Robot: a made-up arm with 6 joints.
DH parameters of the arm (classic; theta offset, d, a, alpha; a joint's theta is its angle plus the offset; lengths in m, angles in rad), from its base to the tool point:
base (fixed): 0 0.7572 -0.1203 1.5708
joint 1: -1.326 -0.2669 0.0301 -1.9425
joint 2: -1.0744 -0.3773 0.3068 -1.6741
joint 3: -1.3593 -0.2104 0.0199 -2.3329
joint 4: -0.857 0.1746 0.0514 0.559
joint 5: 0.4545 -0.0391 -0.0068 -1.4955
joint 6: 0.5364 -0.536 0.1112 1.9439
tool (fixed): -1.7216 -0.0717 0 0
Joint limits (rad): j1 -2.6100..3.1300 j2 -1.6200..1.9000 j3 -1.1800..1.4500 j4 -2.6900..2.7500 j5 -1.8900..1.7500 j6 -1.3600..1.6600
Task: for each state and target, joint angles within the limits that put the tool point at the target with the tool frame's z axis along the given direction. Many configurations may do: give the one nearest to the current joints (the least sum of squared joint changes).
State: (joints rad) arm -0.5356 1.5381 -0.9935 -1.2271 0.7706 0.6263
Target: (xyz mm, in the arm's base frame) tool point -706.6 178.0 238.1 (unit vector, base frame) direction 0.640 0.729 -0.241
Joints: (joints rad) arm -0.8918 0.8265 -0.9954 -1.2323 1.4746 1.4820
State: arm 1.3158 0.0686 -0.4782 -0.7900 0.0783 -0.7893
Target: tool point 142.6 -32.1 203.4 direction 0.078 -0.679 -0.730
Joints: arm 1.5000 0.3946 0.1466 -0.7337 -0.4023 -0.3292
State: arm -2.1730 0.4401 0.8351 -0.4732 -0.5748 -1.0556
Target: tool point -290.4 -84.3 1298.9 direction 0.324 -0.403 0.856
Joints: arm -2.1052 -0.0176 0.6661 -0.1854 -0.2643 -0.4529
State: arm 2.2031 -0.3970 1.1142 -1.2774 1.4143 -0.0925
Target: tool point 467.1 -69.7 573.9 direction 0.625 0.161 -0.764
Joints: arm 2.3017 -0.5670 1.4011 -1.0953 0.6859 -0.0584
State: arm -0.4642 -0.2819 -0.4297 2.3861 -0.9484 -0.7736
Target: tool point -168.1 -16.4 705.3 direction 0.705 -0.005 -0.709
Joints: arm -1.2369 -0.7710 -0.4679 2.3906 -1.1952 -0.4872
